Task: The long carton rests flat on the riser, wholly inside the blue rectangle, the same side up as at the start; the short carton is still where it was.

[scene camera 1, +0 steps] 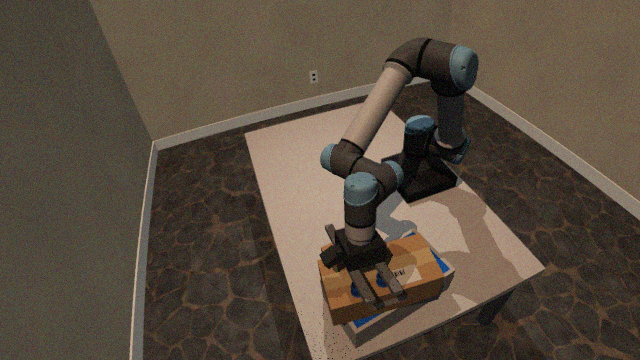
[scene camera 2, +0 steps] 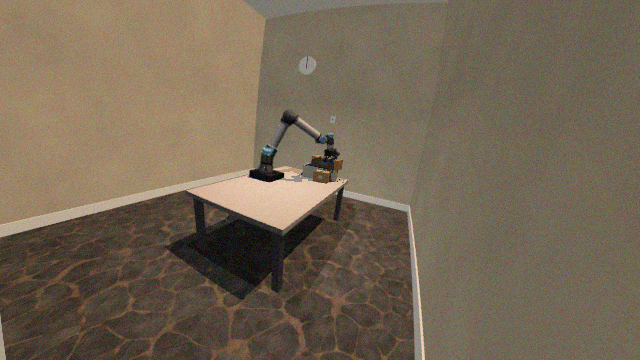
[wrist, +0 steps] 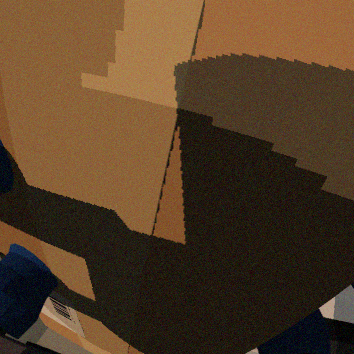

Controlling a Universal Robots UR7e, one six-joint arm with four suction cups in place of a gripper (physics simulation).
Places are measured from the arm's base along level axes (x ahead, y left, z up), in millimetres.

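Where they show: hand, its tool point: point(scene camera 1: 359, 270) point(scene camera 2: 330, 160) point(wrist: 160, 234); arm's base, origin of its link: point(scene camera 1: 414, 163) point(scene camera 2: 265, 171).
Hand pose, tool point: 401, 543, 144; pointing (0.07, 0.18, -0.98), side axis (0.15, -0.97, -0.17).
Things, the pixels of their centre, and the offset from my tool point, as dx, dy, dz. "spot": a spot on its surface instead. Level surfaces: height alone.
- long brown carton, middle of its body: point(wrist: 135, 236) point(scene camera 1: 378, 278) point(scene camera 2: 326, 162) -51, +20, -32
- white riser, middle of its body: point(scene camera 1: 387, 285) point(scene camera 2: 320, 171) -94, -12, -144
- blue rectangle, a spot on its surface: point(scene camera 1: 441, 262) spot: -265, -10, -84
- short carton, middle of its body: point(scene camera 2: 321, 176) -2, -150, -152
- pale table, height of its surface: dz -204
The long brown carton point(scene camera 1: 420, 255) point(scene camera 2: 338, 164) point(wrist: 75, 150) lies on the white riser point(scene camera 1: 380, 325) point(scene camera 2: 308, 170), turned relative to the blue rectangle point(scene camera 1: 441, 262). Its left end sticks out past the riser in scene camera 1, and blue shows at two corners. My suction gripper point(scene camera 1: 370, 285) point(scene camera 2: 330, 156) is down on the carton's top, with blue cups against it near the barcode label. In the wrist view one blue cup point(wrist: 27, 290) is at the lower left; another at the lower right is past the carton's edge. The short carton point(scene camera 2: 322, 176) stands on the table beside the riser, mostly hidden in scene camera 1.
The arm's black base point(scene camera 1: 425, 182) point(scene camera 2: 266, 174) stands on the pale table point(scene camera 1: 285, 175) point(scene camera 2: 260, 200). The riser is close to one end of the table. The arm reaches over the table from its base to the cartons.
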